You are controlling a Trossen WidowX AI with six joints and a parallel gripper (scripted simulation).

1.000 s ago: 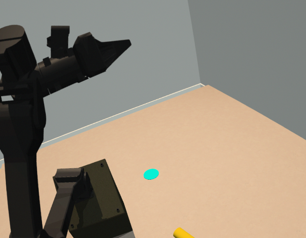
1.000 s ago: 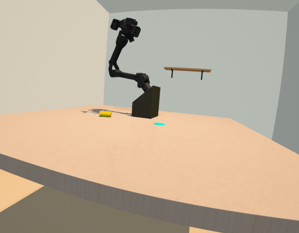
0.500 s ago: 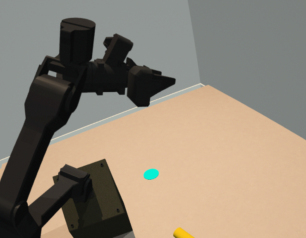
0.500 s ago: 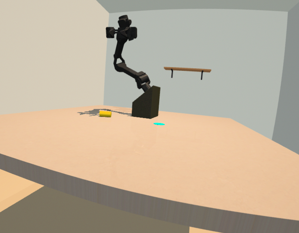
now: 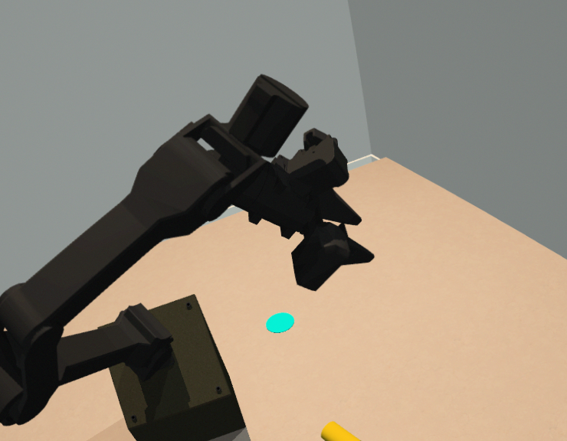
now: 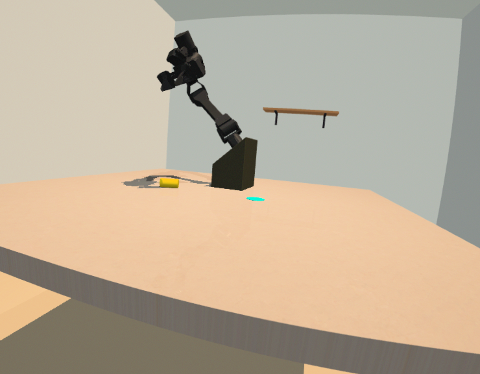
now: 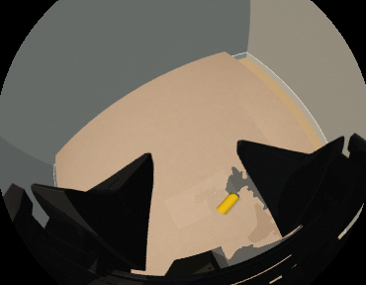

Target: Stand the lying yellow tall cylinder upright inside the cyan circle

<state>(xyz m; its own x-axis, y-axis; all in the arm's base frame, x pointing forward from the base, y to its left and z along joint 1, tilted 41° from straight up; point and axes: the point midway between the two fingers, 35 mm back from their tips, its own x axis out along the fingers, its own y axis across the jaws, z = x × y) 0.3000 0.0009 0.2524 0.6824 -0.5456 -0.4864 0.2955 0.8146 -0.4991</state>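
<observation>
The yellow tall cylinder is 90 mm behind my gripper tip, 30 mm to the right of it and 320 mm below it. Also, from my gripper tip: cyan circle: 80 mm behind, 300 mm to the left, 340 mm below.
</observation>
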